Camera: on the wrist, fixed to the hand. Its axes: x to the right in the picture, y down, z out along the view.
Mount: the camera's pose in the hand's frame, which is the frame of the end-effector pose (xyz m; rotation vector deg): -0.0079 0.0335 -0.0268 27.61 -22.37 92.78
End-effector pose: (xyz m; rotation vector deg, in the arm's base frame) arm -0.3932 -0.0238 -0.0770 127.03 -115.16 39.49
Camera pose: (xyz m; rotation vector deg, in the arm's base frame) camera -0.4331 -0.0120 -0.0640 -6.83 129.68 -26.80
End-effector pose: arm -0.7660 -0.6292 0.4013 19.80 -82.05 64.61
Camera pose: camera -0.7739 -0.5953 0.3750 22.54 85.87 -143.81
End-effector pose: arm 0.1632 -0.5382 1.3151 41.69 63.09 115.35
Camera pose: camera 0.1371 -0.5696 1.3304 -105.42 -27.12 -94.10
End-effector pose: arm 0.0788 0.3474 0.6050 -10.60 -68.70 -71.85
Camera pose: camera 0.1224 0.3467 0.6033 -48.55 -64.20 28.59
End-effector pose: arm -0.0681 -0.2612 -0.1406 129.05 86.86 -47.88
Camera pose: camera -0.0316 -0.2659 -0.1171 136.42 -47.96 -51.72
